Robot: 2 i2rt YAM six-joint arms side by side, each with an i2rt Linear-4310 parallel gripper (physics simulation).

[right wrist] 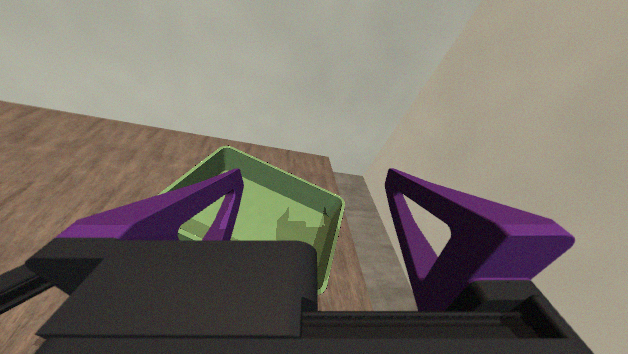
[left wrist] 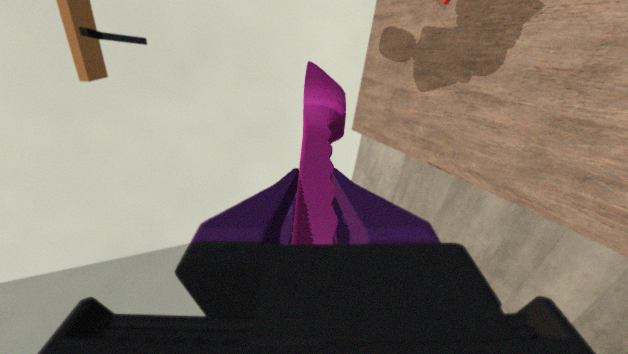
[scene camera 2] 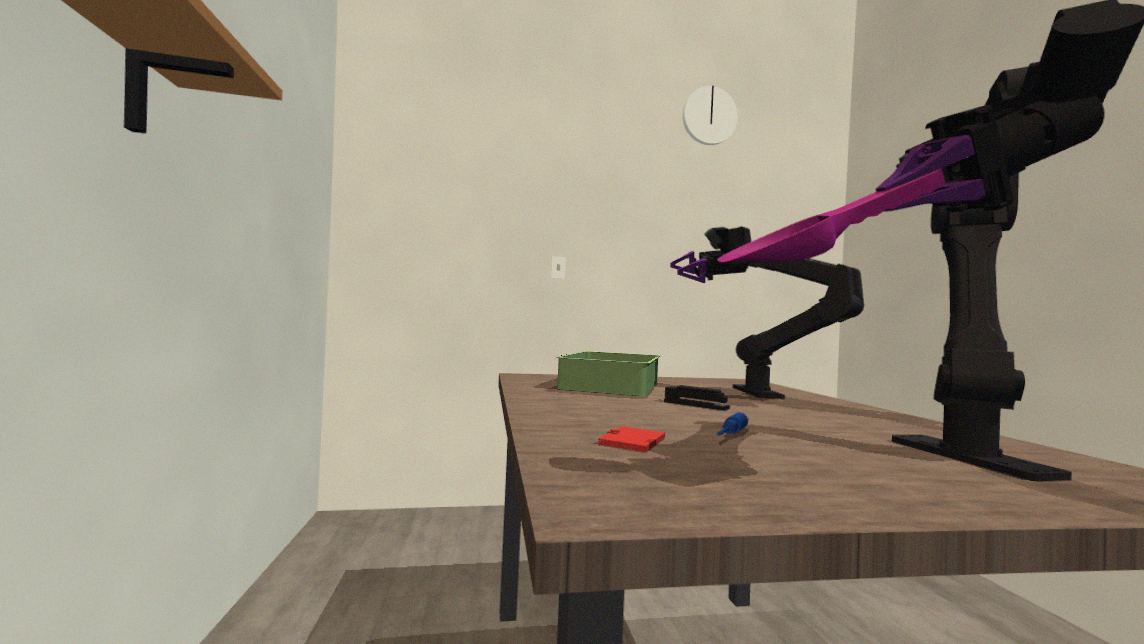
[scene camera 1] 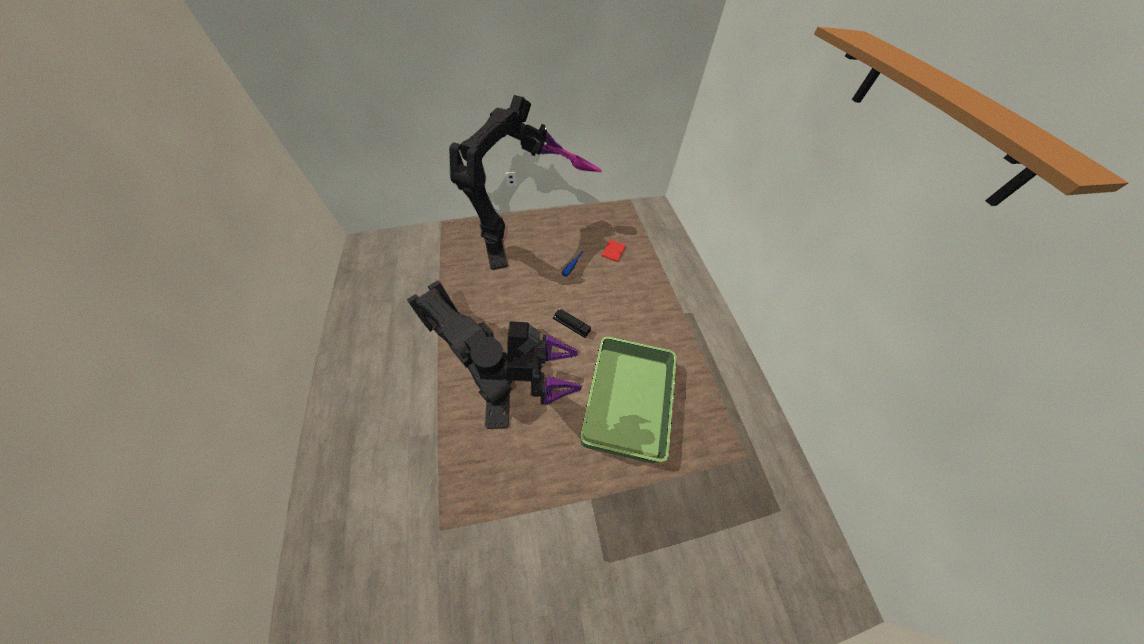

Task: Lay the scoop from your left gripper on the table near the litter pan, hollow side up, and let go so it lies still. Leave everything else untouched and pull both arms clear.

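Pixels of known places: left gripper, between the fingertips: (left wrist: 314,177) (scene camera 2: 882,200) (scene camera 1: 560,151); right gripper, between the fingertips: (right wrist: 314,176) (scene camera 2: 673,268) (scene camera 1: 579,369); left arm's base, origin of its link: (scene camera 2: 969,457) (scene camera 1: 495,251); right arm's base, origin of its link: (scene camera 2: 756,392) (scene camera 1: 498,396).
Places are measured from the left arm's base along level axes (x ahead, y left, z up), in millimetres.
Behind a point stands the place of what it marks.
Note:
A magenta scoop (scene camera 1: 586,164) @(x 403, y 73, z 288 mm) (scene camera 2: 792,241) @(x 416, y 122, z 269 mm) (left wrist: 324,102) @(x 362, y 94, z 291 mm) is held high above the table (scene camera 1: 512,480) @(x -97, y -875, z 0 mm) (scene camera 2: 800,504) @(x 403, y 133, z 0 mm). My left gripper (scene camera 1: 557,148) @(x 320, y 136, z 318 mm) (scene camera 2: 886,197) @(x 320, y 136, z 318 mm) (left wrist: 314,177) @(x 320, y 136, z 318 mm) is shut on its handle. In scene camera 2 the scoop slopes down from the handle to the bowl, and its bowl end points to the left. The green litter pan (scene camera 1: 590,392) @(x 178, y -713, z 83 mm) (scene camera 2: 606,376) @(x 364, y -598, z 43 mm) (right wrist: 287,175) @(x 390, y -815, z 79 mm) stands on the table, low in scene camera 1. My right gripper (scene camera 1: 579,370) @(x 123, y -736, z 345 mm) (scene camera 2: 686,266) @(x 123, y -736, z 345 mm) (right wrist: 314,176) @(x 123, y -736, z 345 mm) is open and empty, above the table beside the pan.
A black stapler-like object (scene camera 1: 572,322) @(x 204, y -444, z 39 mm) (scene camera 2: 694,396) @(x 217, y -419, z 21 mm) lies by the pan's near upper-left corner. A blue screwdriver (scene camera 1: 570,265) @(x 273, y -182, z 27 mm) (scene camera 2: 734,424) @(x 295, y -147, z 19 mm) and a red flat piece (scene camera 1: 613,250) @(x 477, y -132, z 9 mm) (scene camera 2: 631,438) @(x 490, y -109, z 9 mm) lie farther up in scene camera 1. An orange-brown shelf (scene camera 1: 960,104) is on the wall.

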